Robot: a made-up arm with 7 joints.
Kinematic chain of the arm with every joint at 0, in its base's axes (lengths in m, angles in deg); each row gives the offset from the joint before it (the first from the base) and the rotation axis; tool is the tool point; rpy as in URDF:
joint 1: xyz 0 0 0.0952 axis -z
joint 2: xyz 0 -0.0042 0.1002 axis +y
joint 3: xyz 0 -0.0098 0.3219 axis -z
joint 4: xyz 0 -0.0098 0.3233 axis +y
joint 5: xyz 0 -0.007 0.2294 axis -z
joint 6: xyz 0 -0.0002 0.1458 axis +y
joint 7: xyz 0 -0.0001 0.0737 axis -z
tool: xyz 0 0 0 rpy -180 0 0
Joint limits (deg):
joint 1: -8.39..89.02
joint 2: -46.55..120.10
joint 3: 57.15..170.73
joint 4: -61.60..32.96
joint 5: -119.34..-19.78
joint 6: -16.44..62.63
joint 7: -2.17..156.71
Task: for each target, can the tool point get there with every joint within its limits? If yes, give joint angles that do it. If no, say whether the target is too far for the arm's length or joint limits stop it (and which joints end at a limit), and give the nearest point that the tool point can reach.
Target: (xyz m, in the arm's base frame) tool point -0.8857 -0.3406 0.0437
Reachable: no: joint limits stop it (at a limit: joint 1, joint 2, joint 4, joint 5, joint 6) | nearest point -0.8544 -0.2098 0.6593 | short by 0.630 m
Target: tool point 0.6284 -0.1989 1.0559
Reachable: yes | joints 25.63 38.86 76.98 -14.06 -103.45 7.86 24.43
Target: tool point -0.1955 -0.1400 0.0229
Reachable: no: joint limits stop it (at a limit: joint 1, joint 3, joint 4, joint 5, joint 6) | nearest point 0.0160 -0.5554 -0.5061 | short by 0.705 m
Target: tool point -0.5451 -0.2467 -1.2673
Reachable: no: too far | nearest point 0.0214 -0.5278 -0.5523 | short by 0.955 m
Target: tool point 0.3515 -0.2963 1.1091
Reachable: yes | joints 68.87 23.09 87.26 -38.93 -45.72 50.51 143.14
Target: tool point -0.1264 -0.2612 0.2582
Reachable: no: joint limits stop it (at a limit: joint 1, joint 3, joint 4, joint 5, joint 6) | nearest point 0.0214 -0.8694 0.4063 | short by 0.643 m
